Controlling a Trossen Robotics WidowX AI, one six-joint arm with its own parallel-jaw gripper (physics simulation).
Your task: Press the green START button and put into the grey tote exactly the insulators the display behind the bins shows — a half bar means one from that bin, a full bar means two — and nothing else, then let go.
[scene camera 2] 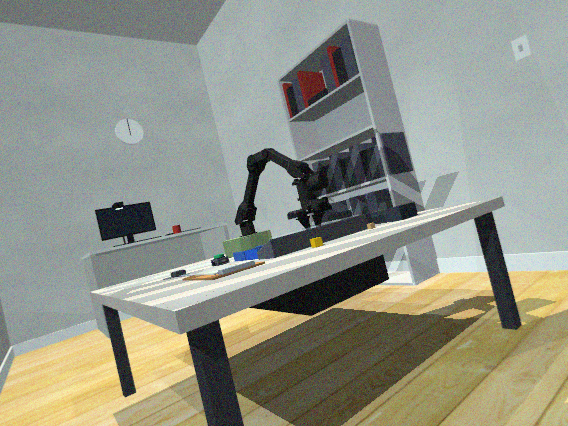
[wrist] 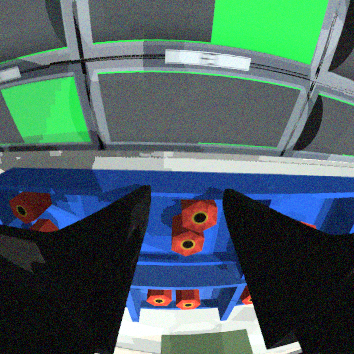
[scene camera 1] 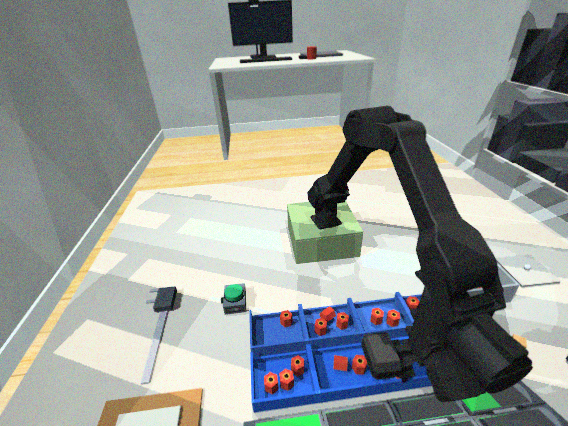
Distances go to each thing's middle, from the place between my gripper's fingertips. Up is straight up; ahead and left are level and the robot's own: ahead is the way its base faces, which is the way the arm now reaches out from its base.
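Labels:
Board [scene camera 1: 190, 400]: my gripper 20 mm past it, 450 mm to the left of it, 20 mm above it.

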